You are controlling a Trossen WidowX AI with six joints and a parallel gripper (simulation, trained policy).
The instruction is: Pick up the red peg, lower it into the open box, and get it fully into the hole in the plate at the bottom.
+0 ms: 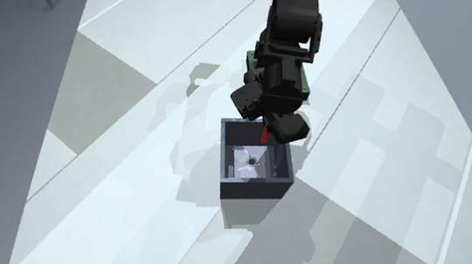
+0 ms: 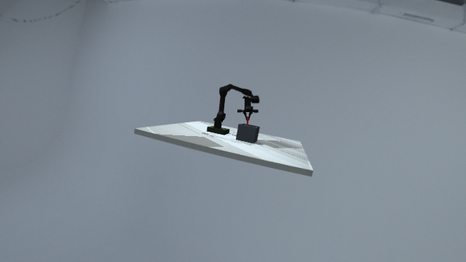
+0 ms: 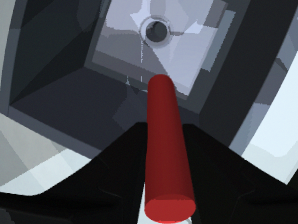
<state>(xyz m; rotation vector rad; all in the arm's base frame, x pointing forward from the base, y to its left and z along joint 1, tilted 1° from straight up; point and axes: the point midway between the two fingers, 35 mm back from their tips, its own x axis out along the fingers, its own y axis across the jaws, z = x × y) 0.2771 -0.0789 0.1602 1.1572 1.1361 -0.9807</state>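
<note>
The plate is 3 cm ahead of my gripper tip, 3 cm to the right of it and 13 cm below it. The rest, counted from my gripper tip: red peg right at my gripper tip.
</note>
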